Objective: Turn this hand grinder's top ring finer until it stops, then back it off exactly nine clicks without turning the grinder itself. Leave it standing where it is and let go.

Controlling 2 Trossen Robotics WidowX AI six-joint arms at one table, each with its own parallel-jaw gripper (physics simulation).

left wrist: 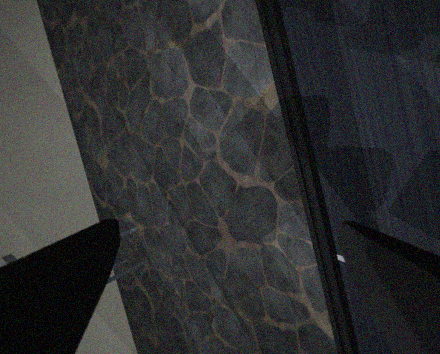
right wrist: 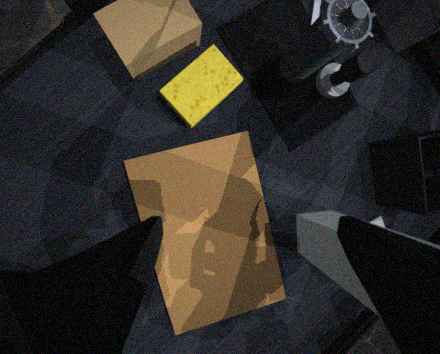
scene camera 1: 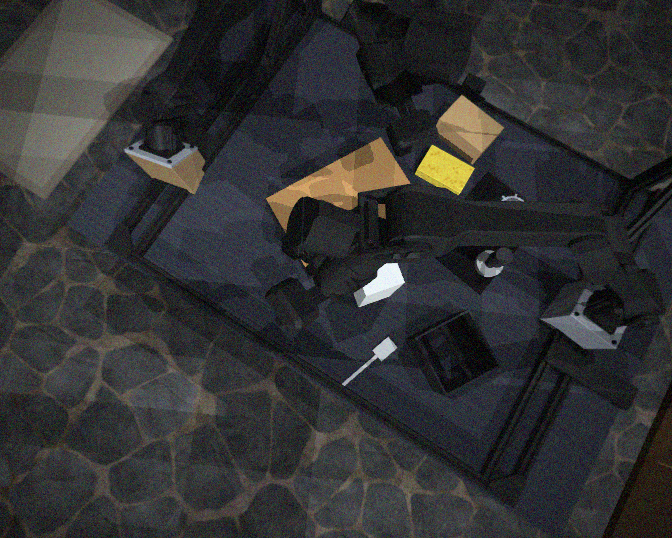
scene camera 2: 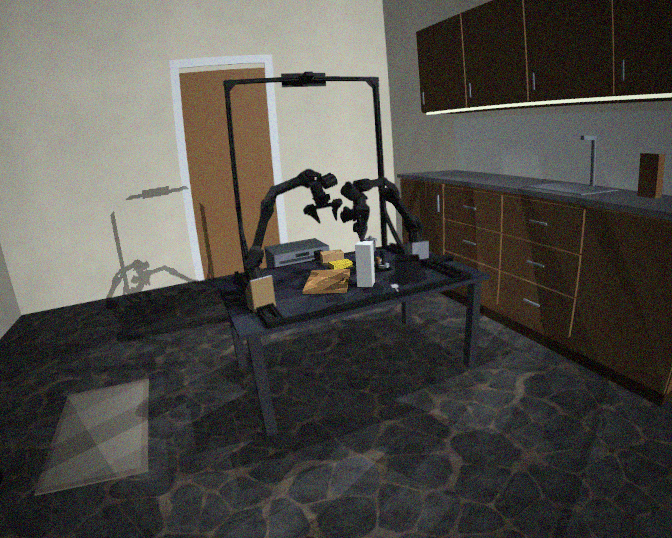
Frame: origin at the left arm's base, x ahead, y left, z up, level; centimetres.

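Where they show: left gripper, fingertip midpoint: [left wrist: 230, 230] [scene camera 2: 362, 236]; right gripper, fingertip midpoint: [right wrist: 250, 225] [scene camera 2: 328, 222]; left arm's base at its link origin: [scene camera 1: 603, 312] [scene camera 2: 416, 242]; right arm's base at its link origin: [scene camera 1: 162, 147] [scene camera 2: 257, 282].
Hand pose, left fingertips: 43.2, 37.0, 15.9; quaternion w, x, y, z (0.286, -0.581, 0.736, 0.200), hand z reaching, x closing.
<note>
Each offset is from my left fingertips to the top centre of the thing, as dx, dy, dz. "spot": to the spot under its first point.
The hand grinder cannot be picked out with certainty. A pale notched ring @(spot: -16.2, -42.5, -11.8) [scene camera 1: 512, 197] with short prongs, seen from above in the right wrist view, stands near the table's back. A pale C-shaped ring [scene camera 1: 489, 270] [right wrist: 327, 82] with a dark round knob @(-22.6, -34.7, -17.2) [scene camera 1: 504, 256] [right wrist: 367, 62] beside it sits close by. The left arm hides part of this area in scene camera 1. My left gripper [scene camera 2: 362, 230] [left wrist: 230, 230] is open and empty, away from both rings. My right gripper [scene camera 2: 325, 214] [right wrist: 250, 225] is open and empty, high above the brown board, apart from the rings.
A brown board @(+10.1, -25.4, -25.0) [scene camera 1: 381, 168] [scene camera 2: 326, 281] [right wrist: 210, 180], a yellow sponge @(-2.2, -45.6, -23.5) [scene camera 1: 445, 168] [scene camera 2: 340, 263] [right wrist: 202, 85] and a cardboard box @(-0.4, -56.1, -20.5) [scene camera 1: 470, 126] [scene camera 2: 331, 257] [right wrist: 150, 30] lie near each other. A tall white box @(-5.3, -14.0, -6.5) [scene camera 2: 365, 264] stands beside the board. A white-headed tool @(-15.4, -1.2, -26.2) [scene camera 1: 384, 348] lies near the table edge.
</note>
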